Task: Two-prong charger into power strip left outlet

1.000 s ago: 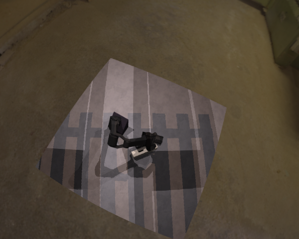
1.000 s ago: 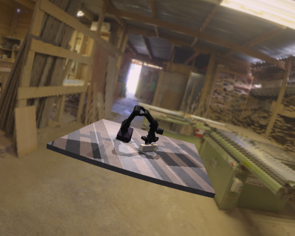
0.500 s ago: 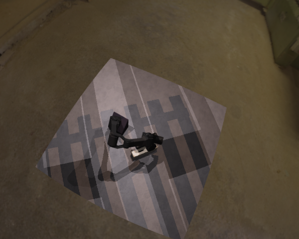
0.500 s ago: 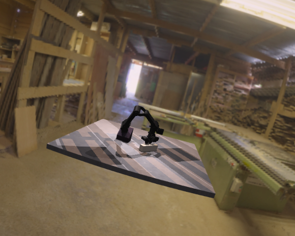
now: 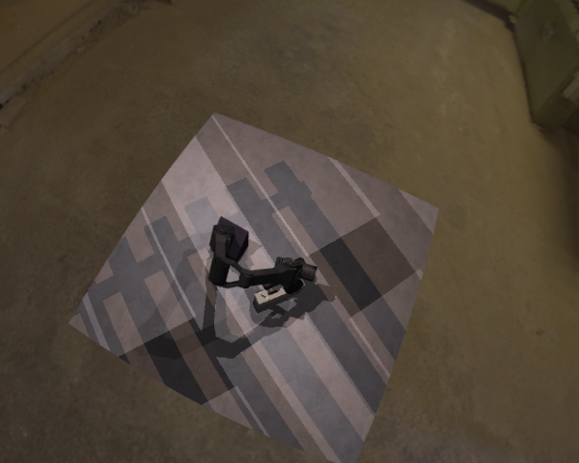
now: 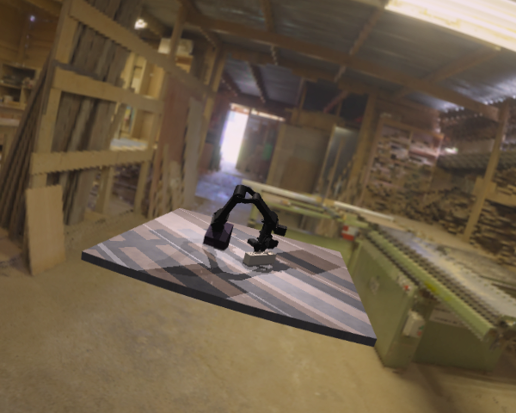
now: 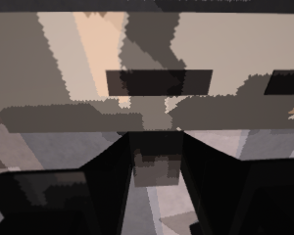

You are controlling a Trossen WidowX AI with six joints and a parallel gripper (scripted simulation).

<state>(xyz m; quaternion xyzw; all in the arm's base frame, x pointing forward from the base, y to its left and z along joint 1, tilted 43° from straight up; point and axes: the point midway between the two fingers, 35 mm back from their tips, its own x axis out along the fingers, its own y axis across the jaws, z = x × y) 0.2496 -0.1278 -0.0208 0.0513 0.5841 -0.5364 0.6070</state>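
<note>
Right now the black two-prong charger is 10 mm ahead of my gripper tip, 10 mm to the right of it and 10 mm above it.
</note>
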